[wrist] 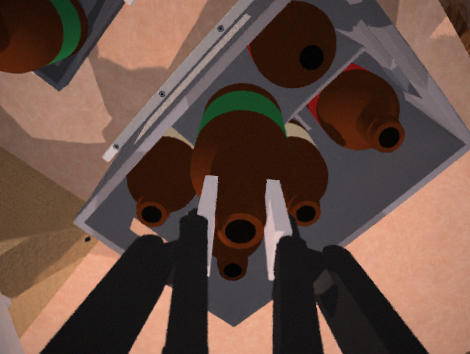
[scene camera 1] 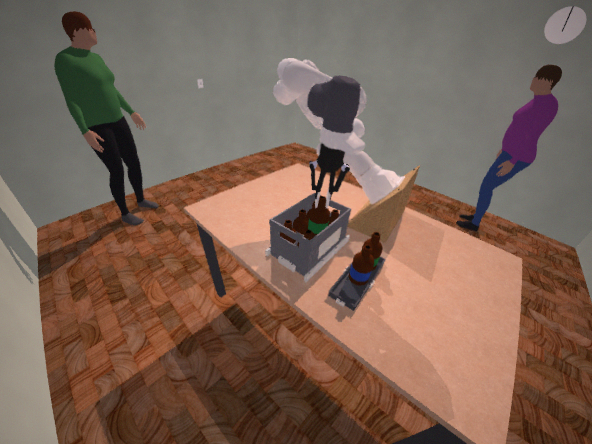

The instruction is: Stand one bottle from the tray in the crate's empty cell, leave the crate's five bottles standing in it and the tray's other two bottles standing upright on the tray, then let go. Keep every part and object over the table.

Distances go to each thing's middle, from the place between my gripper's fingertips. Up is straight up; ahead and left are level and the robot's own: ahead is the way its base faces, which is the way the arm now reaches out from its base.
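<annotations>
I see the blue-banded bottle (scene camera 1: 363, 262), and it sits 140 mm below my hand. The bottle is also 210 mm to the left of my hand and 20 mm ahead of it.
</annotations>
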